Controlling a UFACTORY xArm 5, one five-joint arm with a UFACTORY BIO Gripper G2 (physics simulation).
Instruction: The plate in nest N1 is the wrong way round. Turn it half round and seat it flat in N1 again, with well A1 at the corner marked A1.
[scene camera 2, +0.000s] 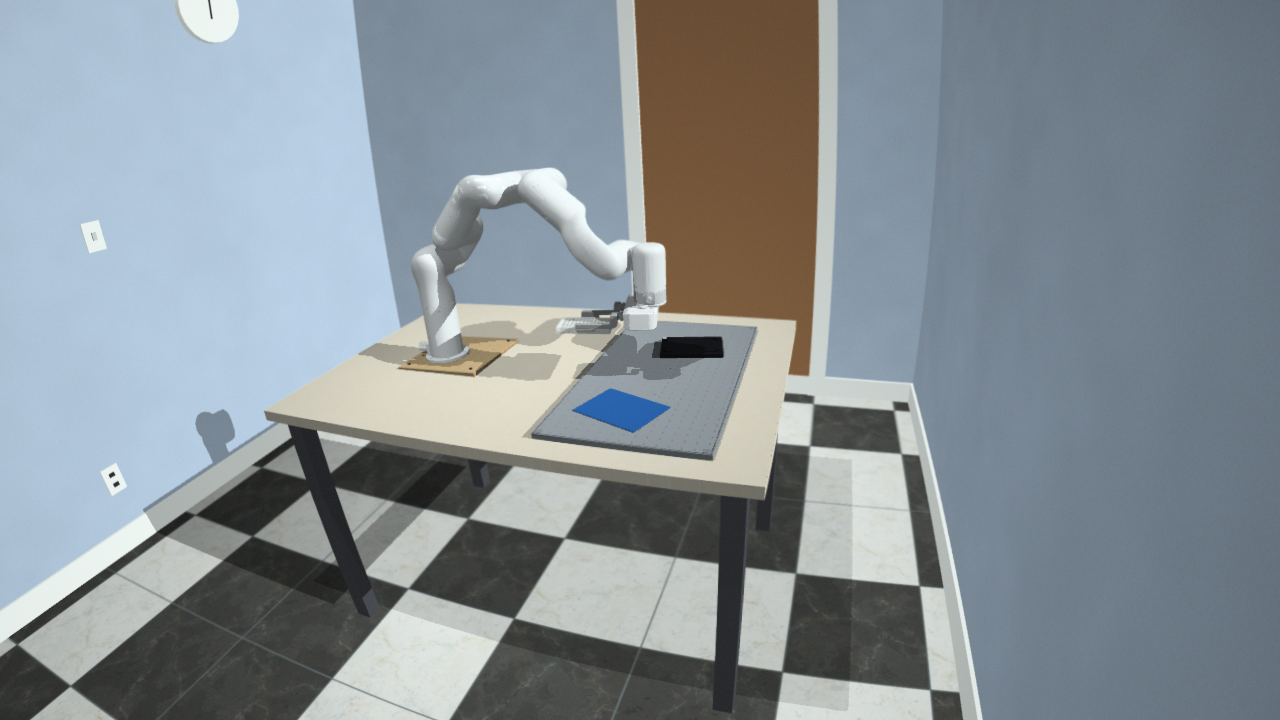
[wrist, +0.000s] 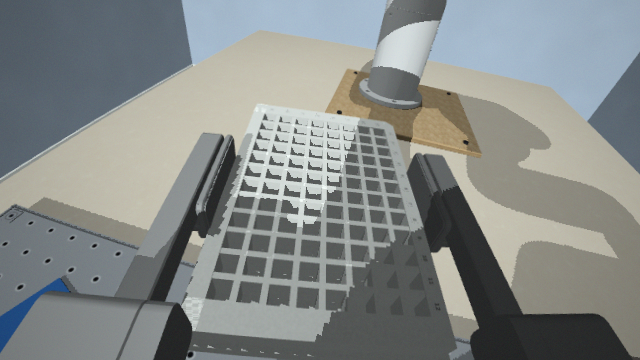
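The plate (scene camera 2: 571, 325) (wrist: 300, 200) is white with a grid of square wells. My gripper (scene camera 2: 592, 321) (wrist: 321, 185) is shut on its two long sides and holds it above the table, left of the grey board. In the wrist view the number 12 is readable at its near right corner; the small letters along the far edge cannot be read. The black nest (scene camera 2: 691, 347) lies on the grey board, right of the gripper in the scene view. Its label and its corner mark A1 cannot be read, and it does not show in the wrist view.
The perforated grey board (scene camera 2: 698, 402) (wrist: 55, 245) lies on the beige table (scene camera 2: 429, 402) (wrist: 225, 75). A blue square (scene camera 2: 621, 409) (wrist: 35, 305) lies at the board's front. The arm's base stands on a wooden plate (scene camera 2: 487, 355) (wrist: 445, 122).
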